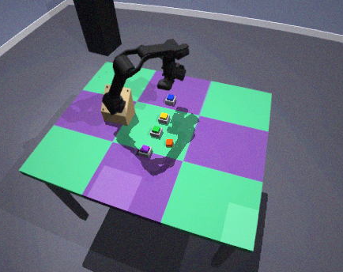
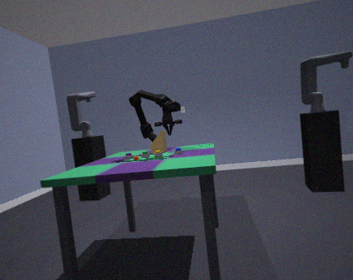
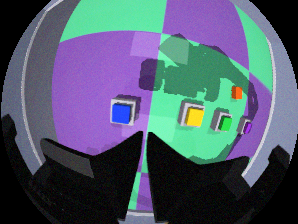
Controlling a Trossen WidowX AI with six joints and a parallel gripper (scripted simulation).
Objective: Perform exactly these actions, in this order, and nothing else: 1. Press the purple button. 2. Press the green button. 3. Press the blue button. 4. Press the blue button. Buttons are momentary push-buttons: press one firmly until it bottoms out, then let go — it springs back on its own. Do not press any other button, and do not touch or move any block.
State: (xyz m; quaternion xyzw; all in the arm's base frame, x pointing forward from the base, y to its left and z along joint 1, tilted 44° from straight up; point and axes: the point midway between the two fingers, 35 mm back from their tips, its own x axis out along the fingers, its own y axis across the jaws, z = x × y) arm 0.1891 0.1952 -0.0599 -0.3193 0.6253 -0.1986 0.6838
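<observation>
The blue button is 20 mm behind my gripper tip, 40 mm to the left of it and 100 mm below it. The rest, counted from my gripper tip: yellow button 10 mm ahead, 100 mm to the right, 100 mm below; orange block 100 mm ahead, 220 mm to the right, 130 mm below; green button 10 mm ahead, 190 mm to the right, 100 mm below.
</observation>
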